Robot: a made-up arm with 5 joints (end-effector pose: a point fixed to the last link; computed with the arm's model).
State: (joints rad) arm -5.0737 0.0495 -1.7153 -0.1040 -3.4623
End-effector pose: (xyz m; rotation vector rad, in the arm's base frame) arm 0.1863 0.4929 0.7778 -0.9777 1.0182 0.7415
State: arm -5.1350 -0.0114 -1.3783 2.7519 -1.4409
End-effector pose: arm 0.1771 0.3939 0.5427 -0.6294 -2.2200 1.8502
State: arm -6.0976 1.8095 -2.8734 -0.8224 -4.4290
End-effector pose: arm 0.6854 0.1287 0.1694 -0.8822 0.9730 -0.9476
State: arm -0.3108 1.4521 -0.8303 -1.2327 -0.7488
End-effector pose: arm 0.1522 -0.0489 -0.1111 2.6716 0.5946 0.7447
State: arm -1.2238 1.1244 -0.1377 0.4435 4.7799
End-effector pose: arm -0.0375 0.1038 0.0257 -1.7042 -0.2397 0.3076
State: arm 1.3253 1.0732 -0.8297 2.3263 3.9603
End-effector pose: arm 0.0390 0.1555 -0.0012 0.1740 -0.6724 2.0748
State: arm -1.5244 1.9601 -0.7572 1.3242 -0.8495
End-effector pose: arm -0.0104 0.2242 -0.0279 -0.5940 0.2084 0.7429
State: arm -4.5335 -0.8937 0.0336 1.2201 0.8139
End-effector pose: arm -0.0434 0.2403 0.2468 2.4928 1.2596 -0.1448
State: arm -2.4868 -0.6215 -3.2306 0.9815 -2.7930
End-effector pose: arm 0.3887 0.2984 0.8979 0.3262 0.0503 -2.1227
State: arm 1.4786 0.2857 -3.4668 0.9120 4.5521
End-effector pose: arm 0.0017 0.0189 1.0605 -0.0422 1.2382 2.6363
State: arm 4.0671 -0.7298 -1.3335 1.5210 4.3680
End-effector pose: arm -0.1634 -0.2171 0.8110 2.6129 -0.3961 -0.3489
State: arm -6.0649 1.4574 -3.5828 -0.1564 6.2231
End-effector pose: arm 0.5689 0.1262 0.6983 -1.2405 -0.1738 -2.7236
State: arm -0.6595 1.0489 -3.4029 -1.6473 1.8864
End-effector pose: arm 0.3144 -0.2438 0.7908 0.2928 -0.9538 -1.7795
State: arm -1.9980 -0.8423 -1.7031 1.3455 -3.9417
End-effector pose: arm -0.0327 -0.0718 0.9660 1.3783 2.0193 -1.6478
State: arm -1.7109 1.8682 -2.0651 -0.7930 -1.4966
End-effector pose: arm -0.0675 -0.4783 -0.1799 2.1396 -0.2301 -0.0383
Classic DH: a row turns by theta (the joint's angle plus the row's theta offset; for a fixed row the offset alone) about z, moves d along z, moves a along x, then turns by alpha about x. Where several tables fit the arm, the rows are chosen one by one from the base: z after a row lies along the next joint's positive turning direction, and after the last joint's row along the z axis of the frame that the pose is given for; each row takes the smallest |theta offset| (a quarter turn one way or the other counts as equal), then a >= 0, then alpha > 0; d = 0 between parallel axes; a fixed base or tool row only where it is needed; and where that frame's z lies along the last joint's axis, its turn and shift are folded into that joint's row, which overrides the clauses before.
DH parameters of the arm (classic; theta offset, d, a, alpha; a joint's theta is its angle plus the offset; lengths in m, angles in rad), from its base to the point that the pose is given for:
joint 1: 0 0.3327 0 -1.5708
joint 2: -1.3848 0 0.2558 0
joint 3: -0.4085 0 -0.4382 0
joint 4: -1.3483 0 -0.0483 1.5708
joint 5: 3.1416 0.0617 0 0

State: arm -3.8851 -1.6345 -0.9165 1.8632 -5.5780
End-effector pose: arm 0.0145 -0.0134 0.7557 -1.6260 -1.8378 -0.0168
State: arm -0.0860 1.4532 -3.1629 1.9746 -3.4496
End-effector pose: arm 0.6930 -0.0597 0.3980 0.3191 -2.8631 -0.0751
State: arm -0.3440 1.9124 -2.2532 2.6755 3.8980
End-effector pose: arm 0.3549 -0.1272 -0.1588 -0.4248 -0.6925 0.3897
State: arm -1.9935 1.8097 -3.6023 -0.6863 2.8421
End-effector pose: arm -0.2579 -0.5733 0.4940 0.6197 0.5477 -2.1910
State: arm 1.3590 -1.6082 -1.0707 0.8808 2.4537
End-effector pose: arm -0.0209 -0.0973 0.8572 -1.1662 0.7107 0.5656
